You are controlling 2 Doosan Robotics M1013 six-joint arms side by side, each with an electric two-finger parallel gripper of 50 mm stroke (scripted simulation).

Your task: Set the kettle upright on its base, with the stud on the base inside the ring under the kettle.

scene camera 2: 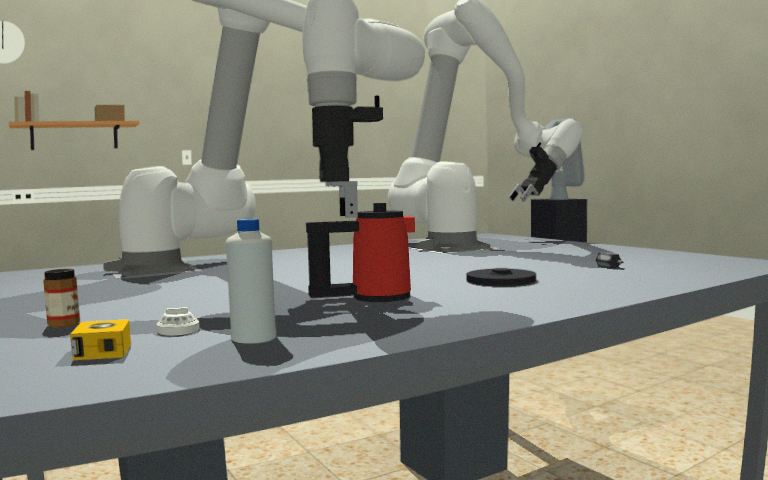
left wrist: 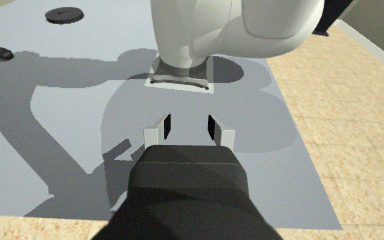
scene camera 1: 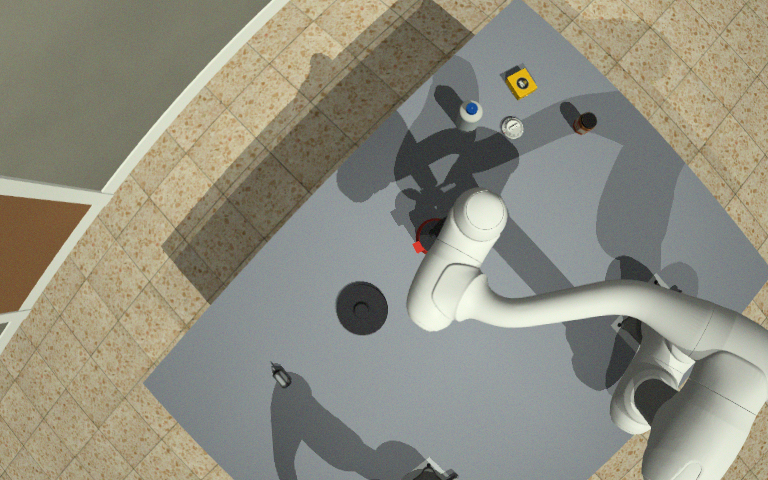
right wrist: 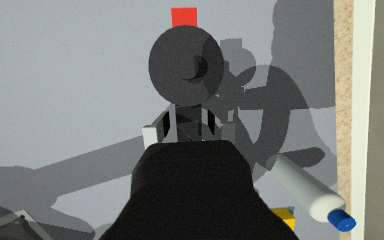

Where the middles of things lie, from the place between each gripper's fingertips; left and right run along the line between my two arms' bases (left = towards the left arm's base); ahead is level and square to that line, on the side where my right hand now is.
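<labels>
White bottle (right wrist: 323,204): 21 cm ahead of my right hand (scene camera 2: 348,216), 23 cm to the right of it, 9 cm below it. Also from my right hand: round black base (scene camera 1: 362,309), 2 cm behind, 35 cm to the left, 16 cm below; yellow tape measure (scene camera 2: 100,339), 20 cm ahead, 44 cm to the right, 15 cm below; brown jar (scene camera 2: 60,285), 1 cm behind, 51 cm to the right, 13 cm below.
Round black base: 690 mm ahead of my left hand (scene camera 2: 516,199), 550 mm to the right of it, 150 mm below it. White bottle: 920 mm ahead of my left hand, 1140 mm to the right of it, 80 mm below it.
</labels>
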